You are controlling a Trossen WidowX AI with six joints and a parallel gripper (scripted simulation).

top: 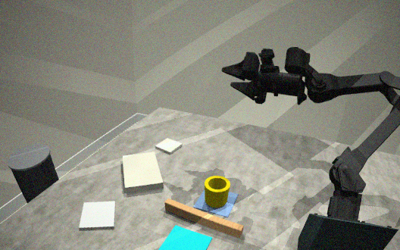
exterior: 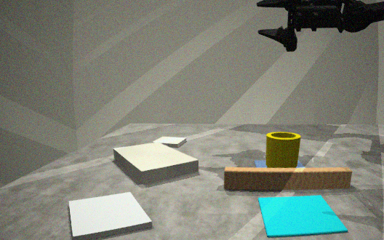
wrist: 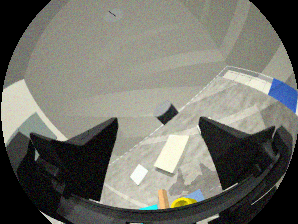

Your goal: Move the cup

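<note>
The yellow cup lies 300 mm below my gripper tip, 130 mm to the left of it and 50 mm behind it. Round my gripper tip: light blue pad 340 mm below, 120 mm to the left, 40 mm behind; then cream tile 330 mm below, 250 mm ahead, 70 mm to the right; then wooden bar 330 mm below, 220 mm to the left, 40 mm behind.
</note>
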